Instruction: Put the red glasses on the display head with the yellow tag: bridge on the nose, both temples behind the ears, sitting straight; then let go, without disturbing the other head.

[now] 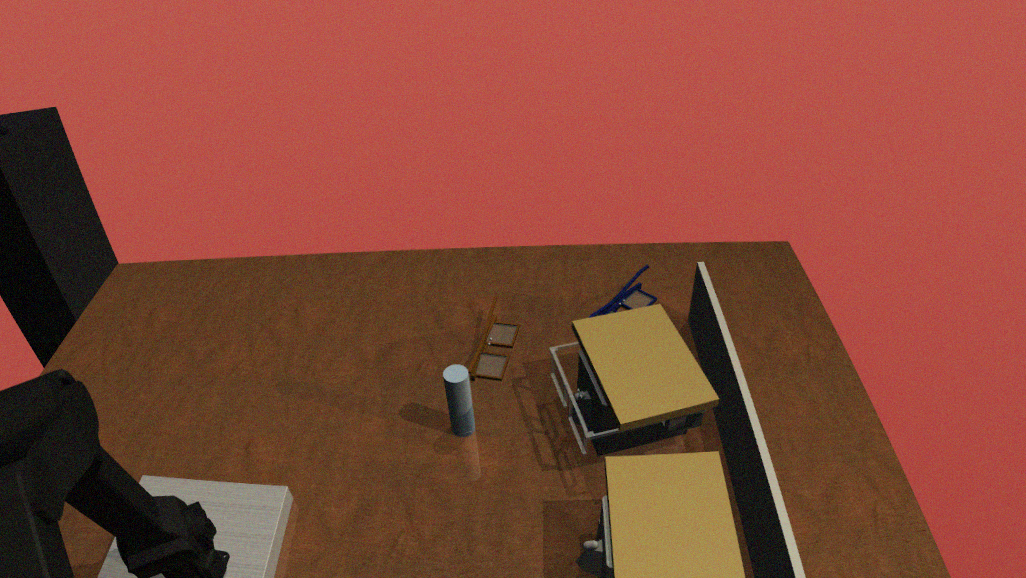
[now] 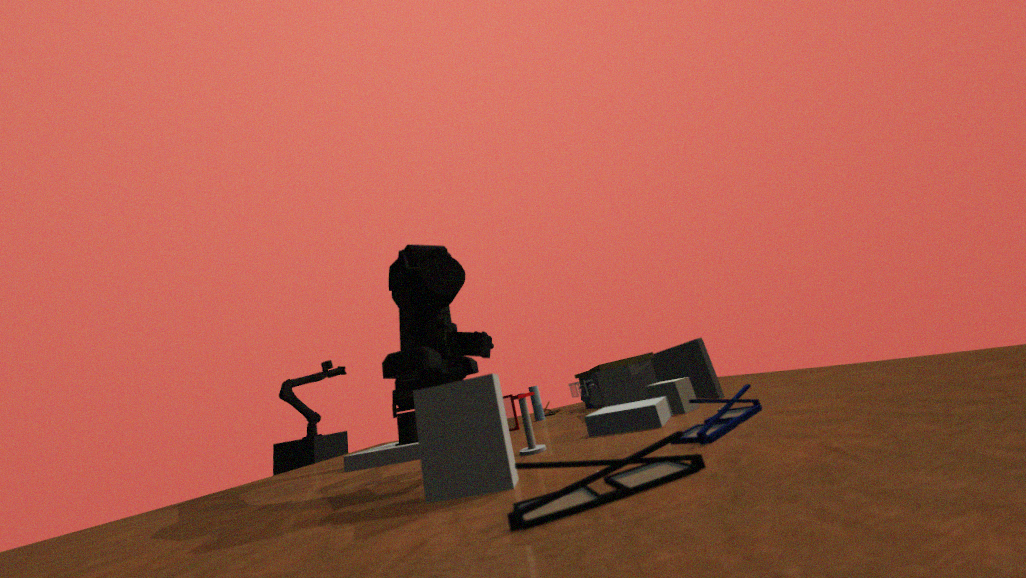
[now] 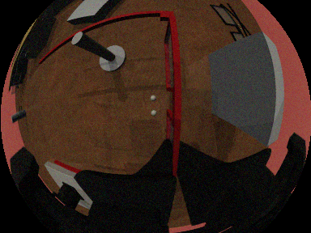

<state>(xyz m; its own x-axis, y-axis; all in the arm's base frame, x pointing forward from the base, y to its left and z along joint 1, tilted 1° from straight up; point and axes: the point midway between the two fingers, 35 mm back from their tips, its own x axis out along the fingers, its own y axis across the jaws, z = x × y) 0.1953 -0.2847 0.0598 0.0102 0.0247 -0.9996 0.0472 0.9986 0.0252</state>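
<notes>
The pale blue cylinder lies 55 cm to the left of my gripper tip, 7 cm ahead of it and 1 cm below it. Also, from my gripper tip: white wall: 47 cm to the left, 41 cm ahead; then display head: 34 cm to the left, 28 cm ahead.
</notes>
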